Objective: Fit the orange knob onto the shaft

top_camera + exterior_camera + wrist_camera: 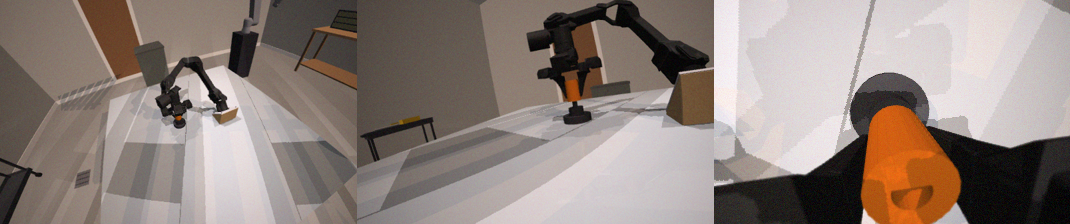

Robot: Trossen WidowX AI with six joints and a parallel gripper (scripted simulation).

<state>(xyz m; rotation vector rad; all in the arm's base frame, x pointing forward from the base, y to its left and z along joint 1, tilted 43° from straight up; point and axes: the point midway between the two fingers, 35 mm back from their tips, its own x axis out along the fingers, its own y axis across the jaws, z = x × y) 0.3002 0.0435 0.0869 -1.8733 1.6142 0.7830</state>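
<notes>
The orange knob is 20 mm above my gripper tip. From my gripper tip the other things lie so: round pedestal: 40 mm below.
</notes>
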